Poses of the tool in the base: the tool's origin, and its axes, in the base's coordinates. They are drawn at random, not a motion.
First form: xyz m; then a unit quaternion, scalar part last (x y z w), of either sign.
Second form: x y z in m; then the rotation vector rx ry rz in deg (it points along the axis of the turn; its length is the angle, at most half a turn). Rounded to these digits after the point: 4 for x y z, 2 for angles.
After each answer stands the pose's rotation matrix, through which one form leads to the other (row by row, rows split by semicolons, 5 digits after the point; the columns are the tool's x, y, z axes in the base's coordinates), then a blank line. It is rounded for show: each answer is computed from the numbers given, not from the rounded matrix.
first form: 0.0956 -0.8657 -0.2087 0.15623 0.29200 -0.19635 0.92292
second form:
0.0956 -0.8657 -0.2087 18.38 34.35 -23.10
0.75237 0.45367 0.47763; -0.27119 0.87408 -0.40304; -0.60033 0.17371 0.78066

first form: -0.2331 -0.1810 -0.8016 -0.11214 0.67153 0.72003 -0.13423
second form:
-0.2331 -0.1810 -0.8016 18.62 -111.52 -119.58
-0.93881 0.04269 -0.34177; -0.34391 -0.06205 0.93695; 0.01879 0.99716 0.07293

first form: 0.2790 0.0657 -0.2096 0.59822 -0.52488 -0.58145 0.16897
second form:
0.2790 0.0657 -0.2096 97.44 -85.50 -94.71
-0.22716 -0.43149 -0.87305; -0.82448 -0.39190 0.40822; -0.51829 0.81254 -0.26673

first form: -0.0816 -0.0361 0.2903 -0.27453 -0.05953 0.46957 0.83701
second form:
-0.0816 -0.0361 0.2903 -33.29 -7.22 56.94
0.55192 -0.75339 -0.35748; 0.81876 0.40827 0.40366; -0.15817 -0.51548 0.84218

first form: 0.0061 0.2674 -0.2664 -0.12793 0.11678 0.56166 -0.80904
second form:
0.0061 0.2674 -0.2664 15.67 -14.30 -68.80
0.34181 0.87892 -0.33266; -0.93868 0.33635 -0.07582; 0.04525 0.33818 0.93999

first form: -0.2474 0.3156 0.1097 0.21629 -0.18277 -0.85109 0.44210
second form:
-0.2474 0.3156 0.1097 30.75 -25.98 -121.00
-0.51553 0.67348 -0.52977; -0.83160 -0.54228 0.11986; -0.20656 0.50235 0.83963

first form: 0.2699 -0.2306 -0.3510 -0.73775 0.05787 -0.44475 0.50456
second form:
0.2699 -0.2306 -0.3510 -102.02 8.00 -61.50
0.59770 0.36342 0.71462; -0.53419 -0.48414 0.69300; 0.59783 -0.79595 -0.09524

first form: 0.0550 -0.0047 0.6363 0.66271 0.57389 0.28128 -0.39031
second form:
0.0550 -0.0047 0.6363 -96.49 -83.56 -40.95
0.18306 0.98022 -0.07518; 0.54108 -0.03661 0.84018; 0.82081 -0.19448 -0.53708

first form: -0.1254 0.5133 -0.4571 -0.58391 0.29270 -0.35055 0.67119
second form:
-0.1254 0.5133 -0.4571 -75.37 37.78 -45.25
0.58289 0.12875 0.80229; -0.81239 0.07233 0.57861; 0.01646 -0.98904 0.14676

